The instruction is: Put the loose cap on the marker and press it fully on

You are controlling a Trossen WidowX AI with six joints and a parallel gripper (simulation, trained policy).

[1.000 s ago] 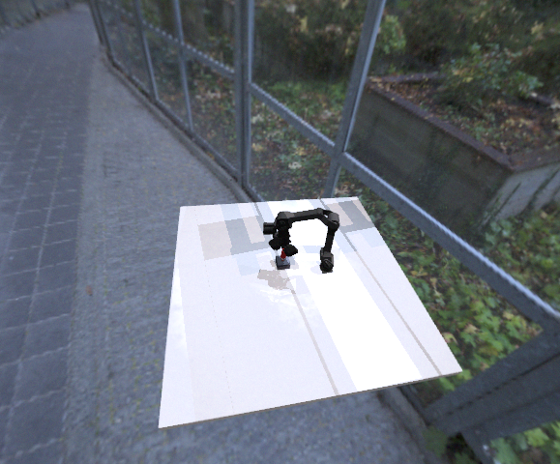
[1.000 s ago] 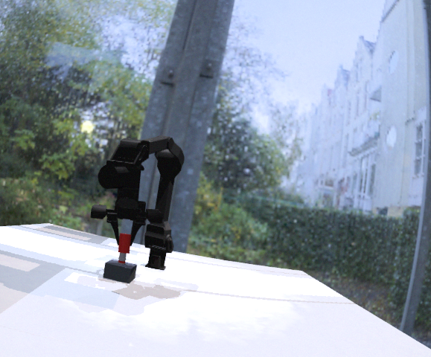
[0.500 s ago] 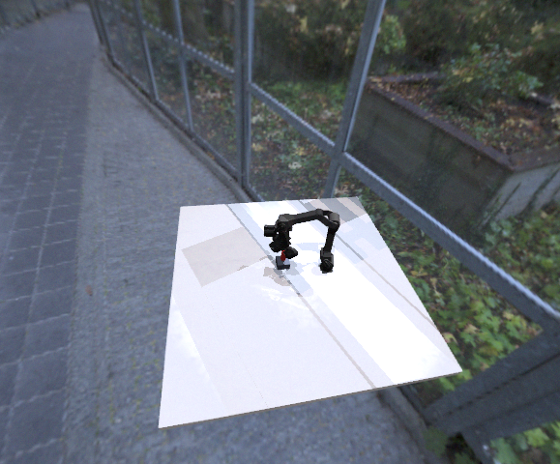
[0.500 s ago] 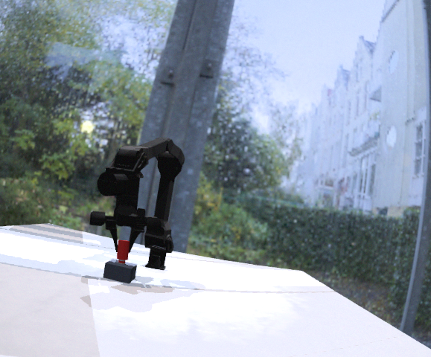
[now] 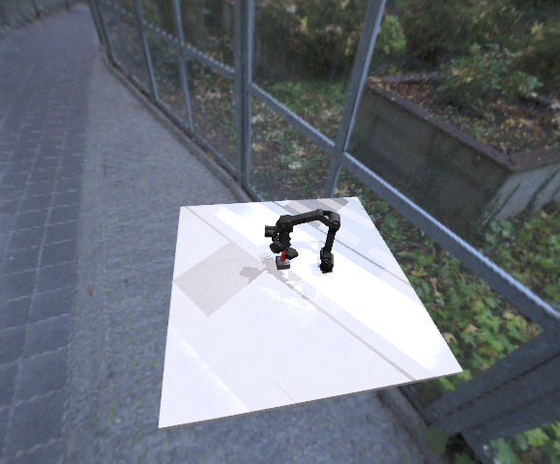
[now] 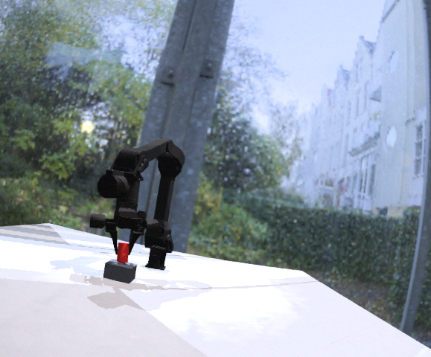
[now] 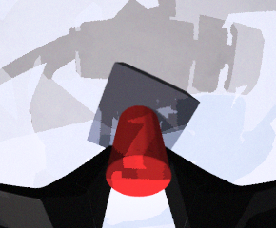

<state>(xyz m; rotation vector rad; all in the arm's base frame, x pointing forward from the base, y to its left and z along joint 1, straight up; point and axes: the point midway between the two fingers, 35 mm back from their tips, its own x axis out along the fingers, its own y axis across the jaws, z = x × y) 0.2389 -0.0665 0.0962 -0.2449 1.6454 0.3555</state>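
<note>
My gripper tip is 1 cm short of the red cap and 1 cm below it. From my gripper tip the other things lie so: dark holder block (1 cm ahead, 4 cm below); then grey marker (1 cm ahead, 1 cm above).
</note>
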